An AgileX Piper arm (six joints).
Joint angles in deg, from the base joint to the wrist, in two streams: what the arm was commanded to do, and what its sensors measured. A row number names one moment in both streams.
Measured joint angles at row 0:
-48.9, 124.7, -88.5, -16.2, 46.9, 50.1
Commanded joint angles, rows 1 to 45:
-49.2, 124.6, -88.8, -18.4, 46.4, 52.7
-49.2, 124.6, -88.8, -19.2, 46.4, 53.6
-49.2, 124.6, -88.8, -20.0, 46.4, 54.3
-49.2, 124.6, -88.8, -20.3, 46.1, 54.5
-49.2, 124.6, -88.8, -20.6, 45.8, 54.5
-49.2, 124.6, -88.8, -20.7, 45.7, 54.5
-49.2, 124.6, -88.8, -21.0, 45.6, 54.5
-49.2, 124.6, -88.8, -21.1, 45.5, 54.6
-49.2, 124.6, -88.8, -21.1, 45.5, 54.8
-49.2, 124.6, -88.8, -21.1, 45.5, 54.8
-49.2, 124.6, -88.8, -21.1, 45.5, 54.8
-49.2, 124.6, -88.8, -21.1, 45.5, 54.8
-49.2, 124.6, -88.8, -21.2, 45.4, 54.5
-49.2, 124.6, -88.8, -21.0, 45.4, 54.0
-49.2, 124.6, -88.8, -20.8, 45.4, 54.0
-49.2, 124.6, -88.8, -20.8, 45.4, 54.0
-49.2, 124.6, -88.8, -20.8, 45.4, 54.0
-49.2, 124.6, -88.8, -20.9, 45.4, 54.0
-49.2, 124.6, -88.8, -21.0, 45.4, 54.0
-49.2, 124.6, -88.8, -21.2, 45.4, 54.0
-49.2, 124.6, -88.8, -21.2, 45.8, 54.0
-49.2, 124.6, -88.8, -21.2, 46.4, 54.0
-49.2, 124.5, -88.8, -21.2, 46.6, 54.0
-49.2, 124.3, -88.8, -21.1, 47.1, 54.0
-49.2, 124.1, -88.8, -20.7, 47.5, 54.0
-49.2, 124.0, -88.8, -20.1, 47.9, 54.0
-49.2, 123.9, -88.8, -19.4, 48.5, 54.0
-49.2, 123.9, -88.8, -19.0, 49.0, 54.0
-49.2, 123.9, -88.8, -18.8, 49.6, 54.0
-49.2, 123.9, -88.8, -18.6, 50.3, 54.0
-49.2, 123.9, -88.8, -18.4, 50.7, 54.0
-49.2, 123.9, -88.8, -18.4, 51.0, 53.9
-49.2, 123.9, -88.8, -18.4, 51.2, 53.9
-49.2, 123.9, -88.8, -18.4, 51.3, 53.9
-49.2, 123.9, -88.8, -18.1, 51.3, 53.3
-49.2, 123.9, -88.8, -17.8, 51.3, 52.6
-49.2, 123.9, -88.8, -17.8, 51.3, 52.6
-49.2, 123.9, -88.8, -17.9, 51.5, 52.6
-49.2, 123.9, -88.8, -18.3, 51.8, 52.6
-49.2, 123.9, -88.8, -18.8, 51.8, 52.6
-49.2, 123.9, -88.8, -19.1, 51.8, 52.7
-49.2, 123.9, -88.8, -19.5, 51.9, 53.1
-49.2, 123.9, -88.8, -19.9, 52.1, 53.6
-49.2, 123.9, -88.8, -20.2, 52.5, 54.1
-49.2, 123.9, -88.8, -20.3, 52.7, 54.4
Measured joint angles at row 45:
-48.9, 124.7, -88.5, -18.7, 51.4, 53.3
